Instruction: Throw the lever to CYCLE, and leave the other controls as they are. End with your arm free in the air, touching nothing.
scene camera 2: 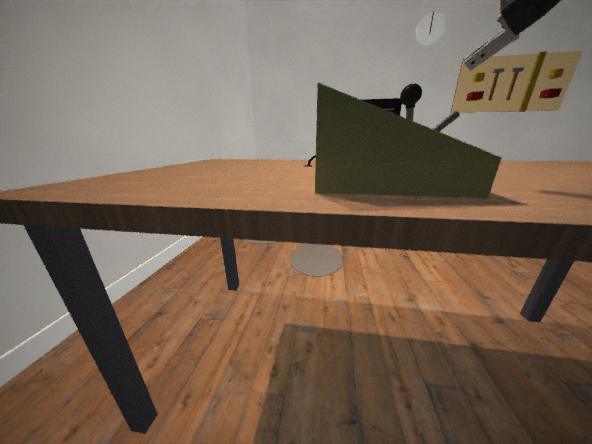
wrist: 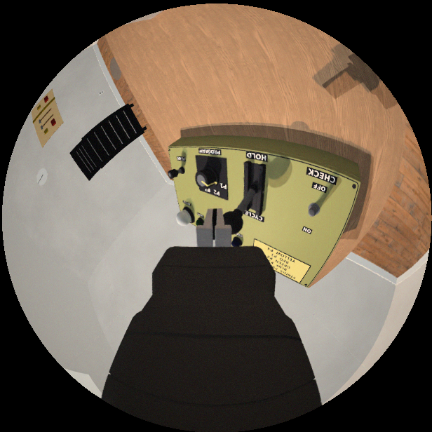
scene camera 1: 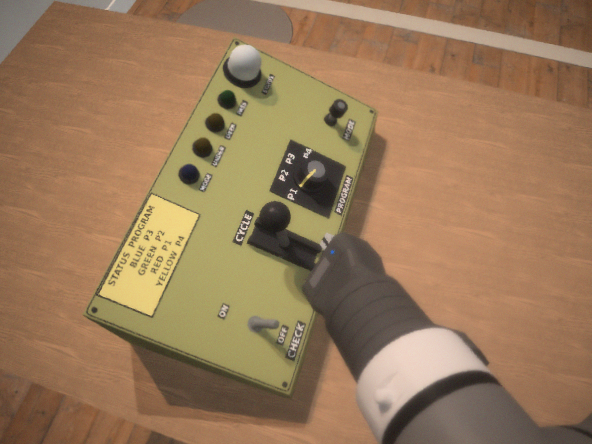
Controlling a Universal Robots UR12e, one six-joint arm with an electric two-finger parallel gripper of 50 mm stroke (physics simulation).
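Places are measured from the arm's base along level axes (x right, y back, z down), in metres.
Pixels of known places: gripper, fingertip midpoint: [scene camera 2: 467,64] [scene camera 1: 330,240].
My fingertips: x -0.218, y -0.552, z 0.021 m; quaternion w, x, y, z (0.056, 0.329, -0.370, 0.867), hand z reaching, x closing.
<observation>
Behind a point stands the place of what it marks.
The lever with its black ball [scene camera 1: 274,216] {x -0.212, y -0.631, z 0.043 m} [scene camera 2: 411,93] {x -0.224, y -0.638, z 0.061 m} [wrist: 233,221] leans toward the CYCLE end of its black slot. The CYCLE label [scene camera 1: 243,228] {x -0.216, y -0.687, z 0.122 m} [wrist: 254,215] is beside that end; the HOLD label [wrist: 256,156] is at the other, and is hidden in scene camera 1. My gripper [scene camera 1: 326,241] {x -0.218, y -0.552, z 0.021 m} [scene camera 2: 469,64] {x -0.218, y -0.552, z 0.021 m} [wrist: 214,217] is shut and empty. It is in the air above the panel, up and to the right of the ball in scene camera 2, with a visible gap between them. In the wrist view the fingertips appear close beside the ball.
The green sloped panel [scene camera 1: 200,260] {x -0.289, y -0.707, z 0.109 m} [scene camera 2: 395,160] {x -0.403, y -0.661, z 0.178 m} [wrist: 295,220] stands on a wooden table. The PROGRAM knob [scene camera 1: 315,171] {x -0.088, y -0.641, z 0.114 m} points toward P1. The CHECK toggle [scene camera 1: 263,324] {x -0.320, y -0.590, z 0.118 m} [wrist: 313,209] leans toward OFF. The MODE stick [scene camera 1: 338,108] {x 0.027, y -0.661, z 0.102 m}, white ball [scene camera 1: 244,63] {x -0.004, y -0.810, z 0.048 m} and several lamps are near the far end.
</observation>
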